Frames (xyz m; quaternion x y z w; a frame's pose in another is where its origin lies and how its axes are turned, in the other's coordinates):
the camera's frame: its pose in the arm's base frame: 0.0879 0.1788 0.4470 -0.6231 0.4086 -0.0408 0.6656
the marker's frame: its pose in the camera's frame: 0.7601 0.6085 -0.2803 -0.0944 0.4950 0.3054 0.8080
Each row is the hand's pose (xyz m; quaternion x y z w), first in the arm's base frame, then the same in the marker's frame.
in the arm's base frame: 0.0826 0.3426 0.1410 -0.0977 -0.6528 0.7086 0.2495
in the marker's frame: -0.7290 0.2365 -0.4452 0.4631 0.7101 0.1287 0.5146
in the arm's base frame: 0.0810 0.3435 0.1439 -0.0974 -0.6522 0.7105 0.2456
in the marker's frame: -0.7301 0.2369 -0.4484 0.4664 0.7074 0.1280 0.5155
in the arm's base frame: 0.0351 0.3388 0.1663 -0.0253 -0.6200 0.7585 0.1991
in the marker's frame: -0.7137 0.2551 -0.4935 0.5093 0.6714 0.0436 0.5366
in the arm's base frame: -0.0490 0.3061 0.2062 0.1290 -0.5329 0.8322 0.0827
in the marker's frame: -0.6645 0.2738 -0.5769 0.5853 0.5625 -0.1345 0.5683
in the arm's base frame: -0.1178 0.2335 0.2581 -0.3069 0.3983 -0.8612 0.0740
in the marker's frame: -0.5965 0.2524 -0.6642 0.6381 0.3843 -0.3359 0.5765
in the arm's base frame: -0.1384 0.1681 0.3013 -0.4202 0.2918 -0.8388 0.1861
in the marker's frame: -0.5535 0.2073 -0.7161 0.6440 0.2371 -0.4599 0.5635
